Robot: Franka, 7 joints.
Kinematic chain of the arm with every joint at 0, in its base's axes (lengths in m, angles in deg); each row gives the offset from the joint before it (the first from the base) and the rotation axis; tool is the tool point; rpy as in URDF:
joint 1: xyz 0 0 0.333 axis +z
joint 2: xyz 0 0 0 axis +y
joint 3: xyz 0 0 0.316 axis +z
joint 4: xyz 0.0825 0 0 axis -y
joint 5: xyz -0.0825 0 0.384 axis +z
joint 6: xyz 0 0 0 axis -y
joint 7: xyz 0.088 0 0 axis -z
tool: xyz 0 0 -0.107 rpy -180 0 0
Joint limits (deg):
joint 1: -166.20..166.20
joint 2: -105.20..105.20
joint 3: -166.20..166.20
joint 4: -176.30..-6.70
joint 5: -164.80..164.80
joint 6: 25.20..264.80
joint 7: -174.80..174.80
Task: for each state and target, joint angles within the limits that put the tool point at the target. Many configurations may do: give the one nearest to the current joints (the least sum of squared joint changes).
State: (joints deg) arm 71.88 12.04 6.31 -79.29 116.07 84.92 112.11
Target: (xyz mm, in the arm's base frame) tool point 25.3 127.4 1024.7
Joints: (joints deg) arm 68.46 -34.52 -11.80 -83.20 112.05 64.86 112.11
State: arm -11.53 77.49 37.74 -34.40 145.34 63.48 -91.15
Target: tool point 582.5 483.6 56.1
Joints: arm 20.19 96.72 39.49 -50.30 143.80 76.92 -91.15
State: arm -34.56 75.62 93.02 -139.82 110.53 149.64 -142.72
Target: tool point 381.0 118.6 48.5
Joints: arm -56.90 67.59 56.66 -136.07 109.29 159.94 -142.72
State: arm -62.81 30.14 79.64 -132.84 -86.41 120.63 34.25
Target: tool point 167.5 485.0 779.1
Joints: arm -39.07 29.75 129.65 -100.62 -87.60 132.34 34.25
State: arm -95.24 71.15 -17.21 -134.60 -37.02 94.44 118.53
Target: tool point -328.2 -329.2 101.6
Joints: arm -92.75 47.85 -29.94 -117.49 -41.28 91.20 118.53
